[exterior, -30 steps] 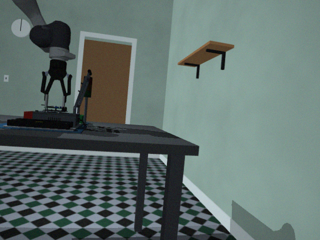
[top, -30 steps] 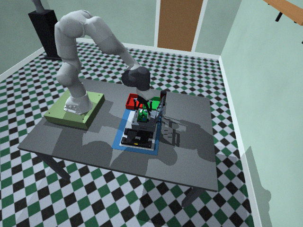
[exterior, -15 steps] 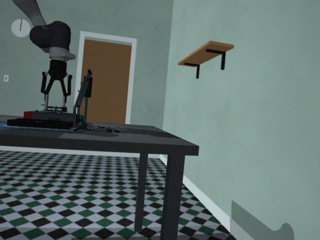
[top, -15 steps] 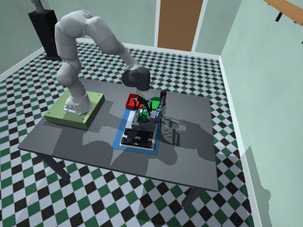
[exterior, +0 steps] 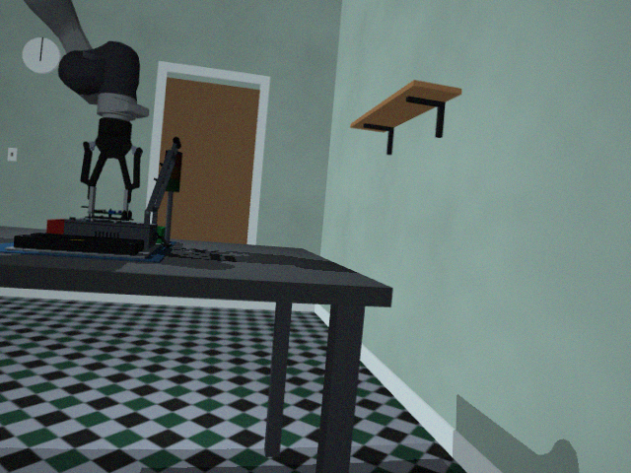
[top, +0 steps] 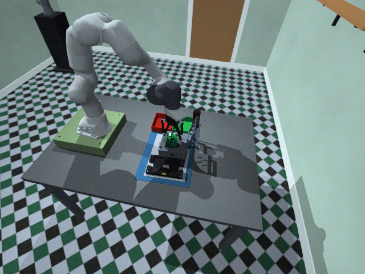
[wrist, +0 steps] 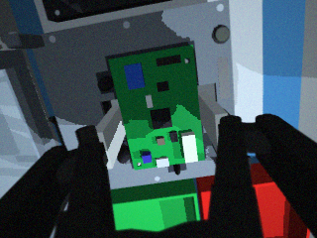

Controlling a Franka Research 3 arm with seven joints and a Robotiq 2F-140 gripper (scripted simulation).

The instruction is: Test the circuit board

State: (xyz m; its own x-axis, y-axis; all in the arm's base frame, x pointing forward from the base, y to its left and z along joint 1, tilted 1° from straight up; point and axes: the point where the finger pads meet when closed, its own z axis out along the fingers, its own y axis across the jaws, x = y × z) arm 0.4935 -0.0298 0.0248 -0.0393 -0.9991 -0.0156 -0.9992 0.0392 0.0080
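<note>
My gripper is now 20 mm above the green circuit board. From my hand the other things lie so: tester lid: 120 mm ahead, 80 mm above; tester plate: 30 mm below, 10 mm to the left, 10 mm ahead; black latch hook: 60 mm to the left, 60 mm behind, 10 mm below.
</note>
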